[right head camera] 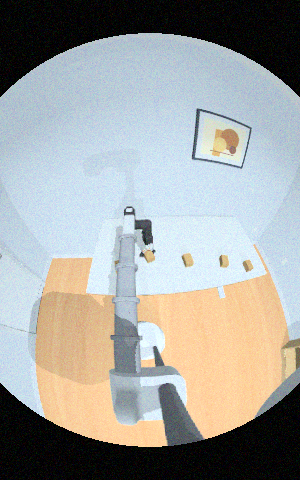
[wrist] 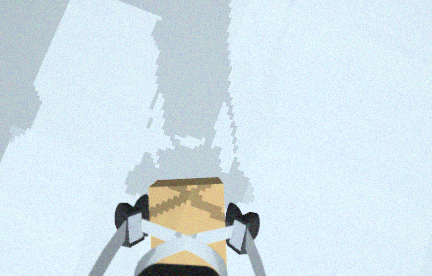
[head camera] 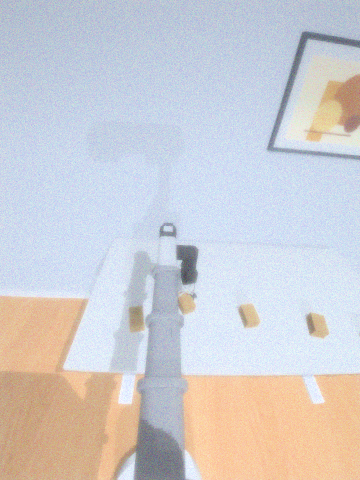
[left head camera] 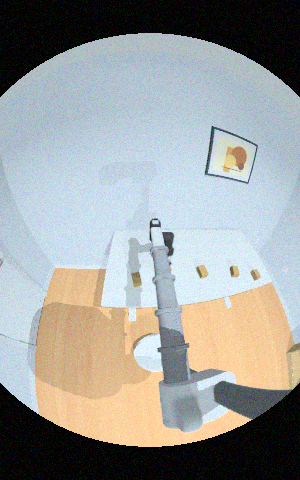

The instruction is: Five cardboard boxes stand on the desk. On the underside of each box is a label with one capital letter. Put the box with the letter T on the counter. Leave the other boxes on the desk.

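Places are measured from the robot's base along level axes (x back, y right, z up), in centimetres.
Pixels of known places: gripper, fingertip midpoint: (right head camera: 147, 254) (wrist: 188, 214) (head camera: 183, 301); robot's base, origin of the base link: (right head camera: 144, 339) (left head camera: 154, 351).
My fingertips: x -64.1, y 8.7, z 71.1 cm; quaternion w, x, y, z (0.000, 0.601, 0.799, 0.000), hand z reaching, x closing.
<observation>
Ahead of a thing's pixels: the offset from my fingertips to its top centre. Level surfaces: height alone.
My gripper (wrist: 188, 214) (right head camera: 148, 253) is shut on a tan cardboard box {dx +1.2, dy +0.5, dz +3.5 cm} (wrist: 187, 205) (head camera: 187, 304) (right head camera: 149, 257), one finger against each side. Whether this box touches the desk {dz -1.8 cm} (head camera: 280, 352) (left head camera: 210, 290) (right head camera: 200, 282) (wrist: 340, 150) is hard to tell. A second box {dx +9.8, dy -20.7, dz +3.2 cm} (head camera: 136, 319) (left head camera: 137, 279) stands to its left in the arm's shadow. To its right stand a third box {dx +7.7, dy +29.2, dz +3.2 cm} (head camera: 249, 316) (left head camera: 202, 271) (right head camera: 187, 260), a fourth {dx +12.5, dy +59.9, dz +3.2 cm} (head camera: 318, 325) (left head camera: 234, 271) (right head camera: 224, 261) and a fifth {dx +20.7, dy +83.4, dz +3.2 cm} (left head camera: 255, 274) (right head camera: 248, 265). No letter label shows. I cannot make out the counter.
My telescoping arm (head camera: 165, 345) (left head camera: 167, 300) (right head camera: 126, 285) reaches over the desk and partly hides boxes in the side head views. A wall with a framed picture (head camera: 295, 95) stands behind the desk. A wooden object (left head camera: 295, 367) (right head camera: 290, 360) shows at the lower right.
</observation>
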